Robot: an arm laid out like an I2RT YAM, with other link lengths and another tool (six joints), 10 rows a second.
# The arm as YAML. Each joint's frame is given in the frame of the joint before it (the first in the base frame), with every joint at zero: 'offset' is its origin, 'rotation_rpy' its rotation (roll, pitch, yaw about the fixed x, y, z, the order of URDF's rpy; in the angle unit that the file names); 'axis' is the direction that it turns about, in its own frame. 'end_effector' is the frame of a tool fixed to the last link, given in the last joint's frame.
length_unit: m
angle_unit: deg
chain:
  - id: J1
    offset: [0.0, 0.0, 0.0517]
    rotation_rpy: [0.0, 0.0, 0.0]
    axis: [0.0, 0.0, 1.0]
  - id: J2
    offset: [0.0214, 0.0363, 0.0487]
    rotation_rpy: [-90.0, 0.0, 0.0]
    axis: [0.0, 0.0, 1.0]
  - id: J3
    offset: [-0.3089, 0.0, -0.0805]
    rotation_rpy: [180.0, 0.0, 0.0]
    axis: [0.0, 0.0, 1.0]
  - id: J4
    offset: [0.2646, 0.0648, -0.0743]
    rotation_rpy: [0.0, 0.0, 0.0]
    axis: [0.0, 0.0, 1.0]
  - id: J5
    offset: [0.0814, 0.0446, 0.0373]
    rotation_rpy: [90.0, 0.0, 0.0]
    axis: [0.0, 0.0, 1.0]
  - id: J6
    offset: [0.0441, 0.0, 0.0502]
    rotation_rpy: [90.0, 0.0, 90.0]
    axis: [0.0, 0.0, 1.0]
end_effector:
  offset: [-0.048, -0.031, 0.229]
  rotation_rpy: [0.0, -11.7, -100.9]
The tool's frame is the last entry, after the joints.
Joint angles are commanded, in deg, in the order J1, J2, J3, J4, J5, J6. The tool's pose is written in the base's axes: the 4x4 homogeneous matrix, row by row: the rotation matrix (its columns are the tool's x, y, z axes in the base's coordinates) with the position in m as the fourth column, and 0 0 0 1 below. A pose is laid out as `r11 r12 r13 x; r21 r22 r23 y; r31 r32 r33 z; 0 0 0 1`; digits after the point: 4 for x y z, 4 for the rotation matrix.
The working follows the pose.
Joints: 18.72, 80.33, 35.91, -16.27, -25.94, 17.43
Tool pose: 0.9143 0.3943 0.0931 0.3224; 0.2977 -0.8097 0.5057 0.2624; 0.2748 -0.4346 -0.8577 0.0136; 0 0 0 1
Where each joint sits with the arm in this pose, in the base's axes (m; each line is computed from the numbers above, not from the rounded line before):
J1: 0.0000 0.0000 0.0517
J2: 0.0086 0.0412 0.1004
J3: -0.0147 -0.0516 0.4049
J4: 0.1834 0.0939 0.2660
J5: 0.2700 0.0839 0.2168
J6: 0.2407 0.0943 0.1577
the tool: 0.3224 0.2624 0.0136

